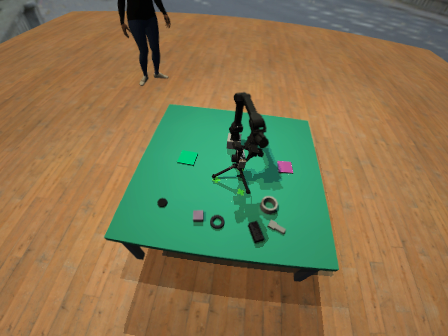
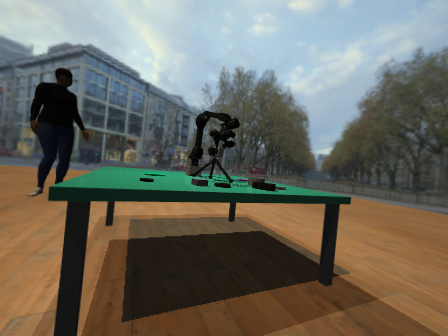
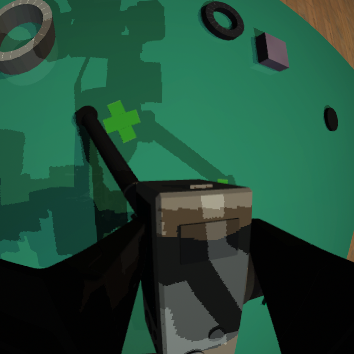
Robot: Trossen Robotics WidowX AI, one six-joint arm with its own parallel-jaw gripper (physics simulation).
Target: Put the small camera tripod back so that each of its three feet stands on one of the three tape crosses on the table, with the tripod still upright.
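Places are measured from the arm's base along level axes (x right, y up, z back), in metres.
Pixels of known places: gripper, between the fingertips: (image 1: pixel 241 160) (image 2: pixel 219 149) (image 3: pixel 199 226); arm's base, origin of its link: (image 1: pixel 235 137) (image 2: pixel 194 166).
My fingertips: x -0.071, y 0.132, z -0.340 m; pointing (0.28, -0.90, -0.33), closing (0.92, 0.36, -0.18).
For each thing: its top centre in the pictures, then the offset to it from my fingertips. "*": a spot on its surface instead. Level surfaces: height alone.
- black tripod, a spot on its surface: (image 1: pixel 244 177) * dx -0.034, dy -0.122, dz -0.024 m
- green tape cross, centre of its top: (image 3: pixel 121 120) (image 1: pixel 240 192) dx -0.026, dy -0.206, dz -0.081 m
- front foot, a spot on its surface: (image 3: pixel 86 115) (image 1: pixel 248 189) * dx -0.071, dy -0.182, dz -0.071 m
- second cross, centre of its top: (image 1: pixel 216 179) dx +0.145, dy -0.206, dz -0.015 m
- left foot, a spot on its surface: (image 1: pixel 214 176) * dx +0.158, dy -0.172, dz -0.016 m
- green table, height of its surface: dy -0.206 m
- grey ring, centre of its top: (image 3: pixel 14 25) (image 1: pixel 269 203) (image 2: pixel 256 177) dx -0.205, dy -0.158, dz -0.158 m
- black ring, centre of its top: (image 3: pixel 225 17) (image 1: pixel 217 221) dx +0.086, dy -0.191, dz -0.315 m
- mauve block, centre of its top: (image 3: pixel 277 49) (image 2: pixel 200 179) (image 1: pixel 198 214) dx +0.200, dy -0.178, dz -0.303 m
- black disc, centre of its top: (image 3: pixel 332 118) (image 1: pixel 162 202) dx +0.436, dy -0.196, dz -0.254 m
- black block, centre of its top: (image 2: pixel 264 182) (image 1: pixel 256 230) dx -0.138, dy -0.171, dz -0.342 m
- grey piece, centre of its top: (image 1: pixel 277 226) dx -0.261, dy -0.192, dz -0.289 m
The black tripod (image 1: pixel 244 177) (image 2: pixel 214 163) is upright, with its legs spread and a grey, box-like head (image 3: pixel 205 250). My gripper (image 1: pixel 242 158) (image 3: pixel 199 226) is shut on that head, one finger against each side. A green tape cross (image 1: pixel 241 192) (image 3: pixel 121 121) lies beside the front foot (image 1: pixel 248 191) (image 3: pixel 86 115), which is off it. A second cross (image 1: pixel 216 180) (image 3: pixel 223 181) shows partly, close to the left foot (image 1: pixel 214 176). The third cross and third foot are hidden. Whether the feet touch the table is hard to tell.
On the green table (image 1: pixel 150 220) (image 2: pixel 115 187) are a grey ring (image 1: pixel 269 204) (image 3: pixel 47 30), a black ring (image 1: pixel 217 228) (image 3: pixel 212 32), a mauve block (image 1: pixel 198 216) (image 3: pixel 275 51), a black disc (image 1: pixel 162 202) (image 3: pixel 331 118), a black block (image 1: pixel 256 232), a grey piece (image 1: pixel 276 227) and green and magenta squares.
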